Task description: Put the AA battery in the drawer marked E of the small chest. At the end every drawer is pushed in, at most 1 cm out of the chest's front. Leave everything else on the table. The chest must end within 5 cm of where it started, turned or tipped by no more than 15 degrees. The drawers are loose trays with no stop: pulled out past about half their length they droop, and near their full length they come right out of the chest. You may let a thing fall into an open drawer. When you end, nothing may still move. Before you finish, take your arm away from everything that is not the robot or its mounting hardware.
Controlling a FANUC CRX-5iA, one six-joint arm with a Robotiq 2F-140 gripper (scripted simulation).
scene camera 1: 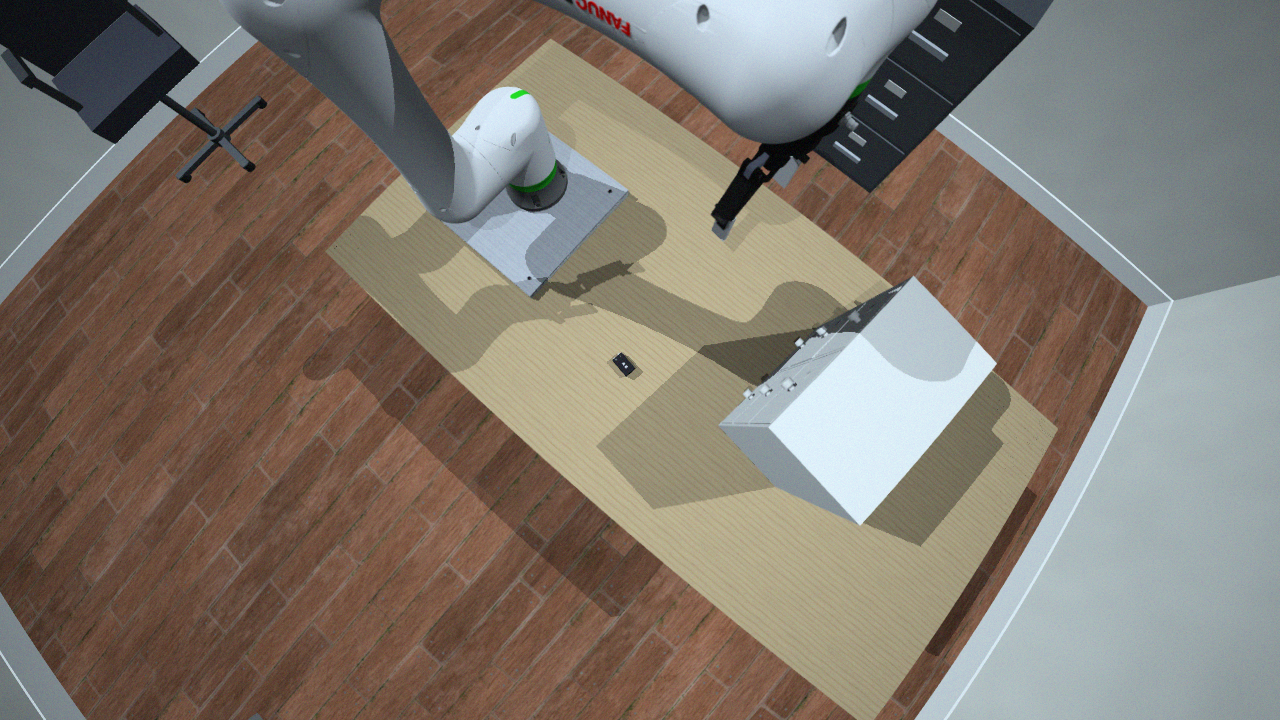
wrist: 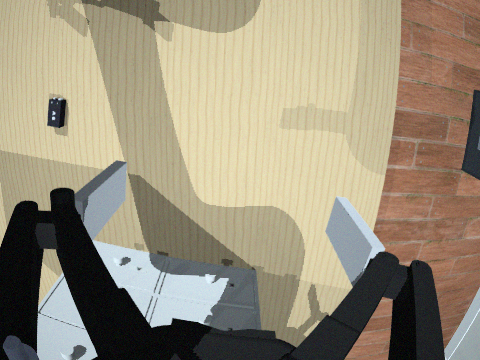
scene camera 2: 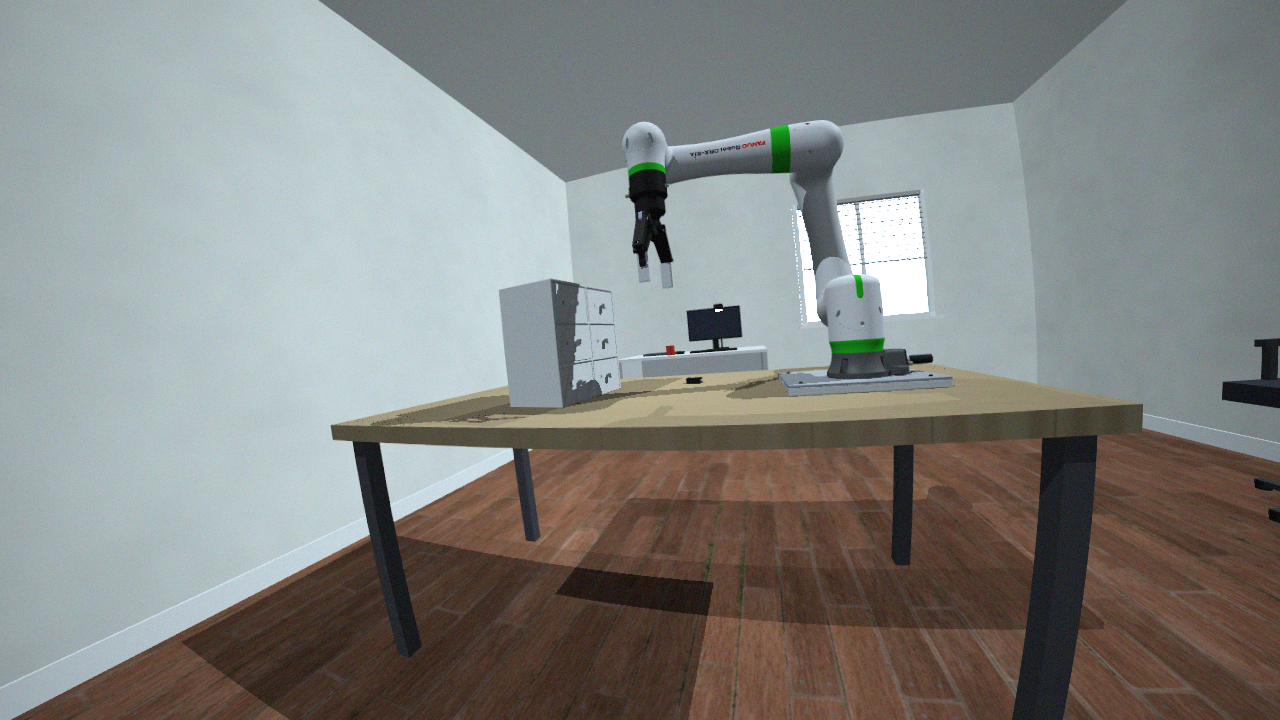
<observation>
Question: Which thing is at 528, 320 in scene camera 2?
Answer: A white chest.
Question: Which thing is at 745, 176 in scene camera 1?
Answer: The gripper.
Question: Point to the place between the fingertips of the gripper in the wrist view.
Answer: At 229, 198
</observation>
